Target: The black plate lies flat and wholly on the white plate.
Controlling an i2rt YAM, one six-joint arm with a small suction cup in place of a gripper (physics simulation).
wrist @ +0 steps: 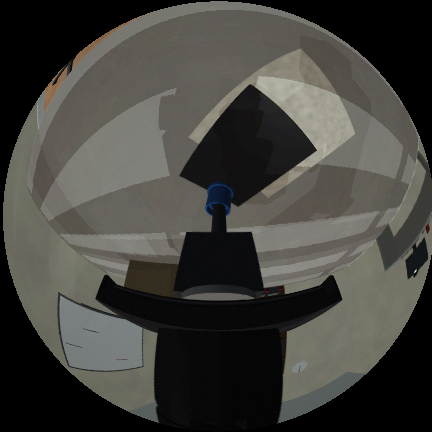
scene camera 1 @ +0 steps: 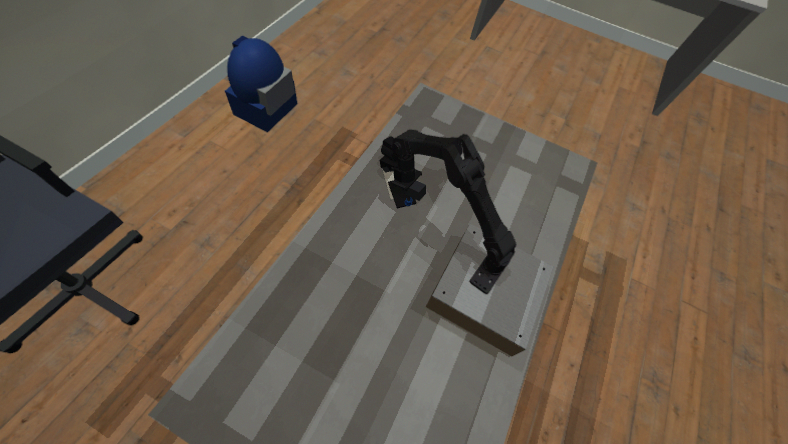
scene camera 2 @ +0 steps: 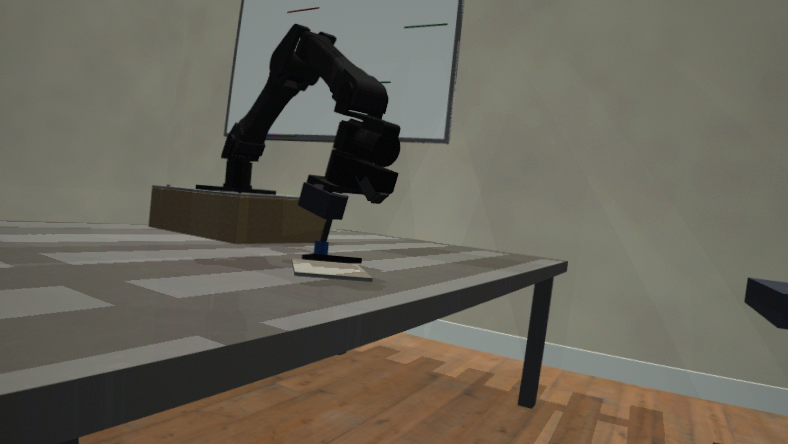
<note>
My suction cup [scene camera 2: 321, 247] is stuck to a black plate [wrist: 253, 142]. I also see a white plate [scene camera 2: 308, 268].
The white plate is seen too in the wrist view [wrist: 293, 81]. My suction cup is seen too in the wrist view [wrist: 217, 192].
</note>
